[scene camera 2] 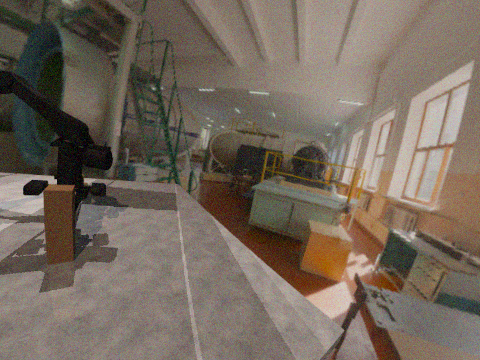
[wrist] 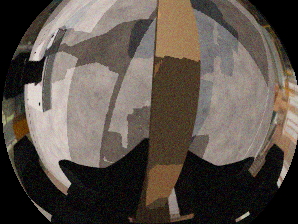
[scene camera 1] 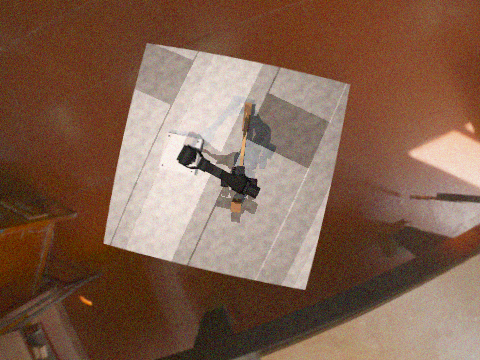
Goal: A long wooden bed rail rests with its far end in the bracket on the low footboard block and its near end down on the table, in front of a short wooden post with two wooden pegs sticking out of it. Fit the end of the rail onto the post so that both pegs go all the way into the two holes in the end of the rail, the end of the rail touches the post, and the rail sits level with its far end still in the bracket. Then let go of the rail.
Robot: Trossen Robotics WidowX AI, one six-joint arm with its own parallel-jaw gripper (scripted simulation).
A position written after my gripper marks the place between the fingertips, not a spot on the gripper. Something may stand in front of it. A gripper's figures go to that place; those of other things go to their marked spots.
My gripper (scene camera 2: 69,216) is 0.68 m from the lens. A short wooden post (scene camera 2: 58,199) is 0.51 m from the lens.
